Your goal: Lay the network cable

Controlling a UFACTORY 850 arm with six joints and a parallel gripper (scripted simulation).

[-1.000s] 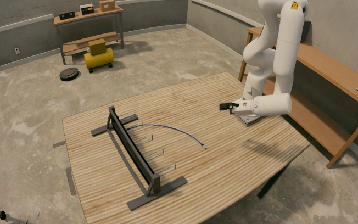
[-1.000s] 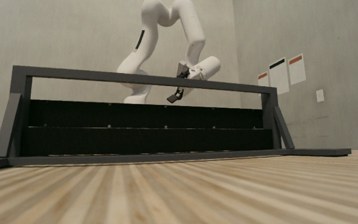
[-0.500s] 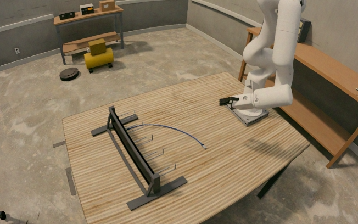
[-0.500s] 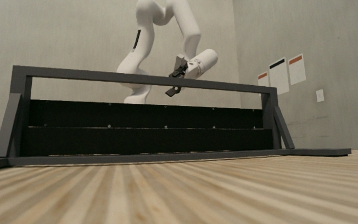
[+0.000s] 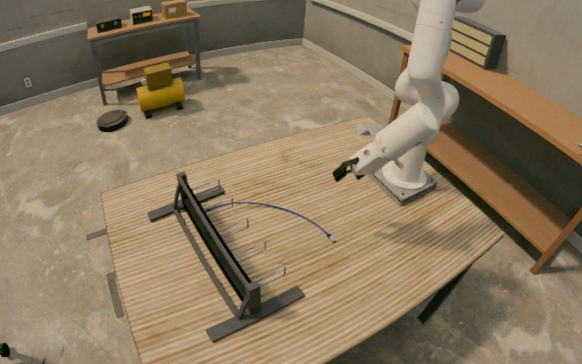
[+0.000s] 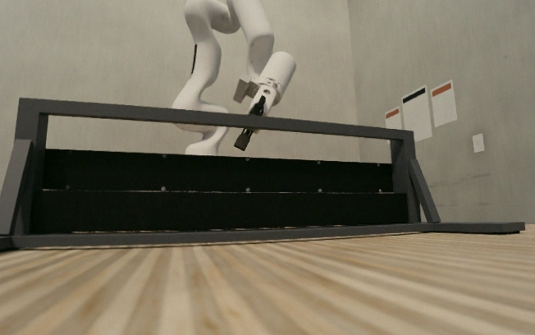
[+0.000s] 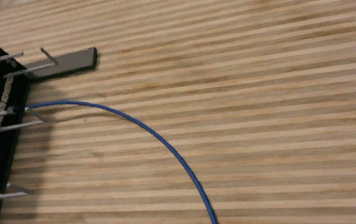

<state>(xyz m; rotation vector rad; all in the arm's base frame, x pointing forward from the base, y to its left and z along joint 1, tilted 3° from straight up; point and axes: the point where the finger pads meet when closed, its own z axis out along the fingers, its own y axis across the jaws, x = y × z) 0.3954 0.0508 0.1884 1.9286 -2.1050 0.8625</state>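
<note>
My gripper is now 22 cm above the pale plug, 5 cm short of it and 3 cm to the right of it. From my hand the other things lie so: dark grey rack: 39 cm ahead, 16 cm below, 10 cm to the right.
</note>
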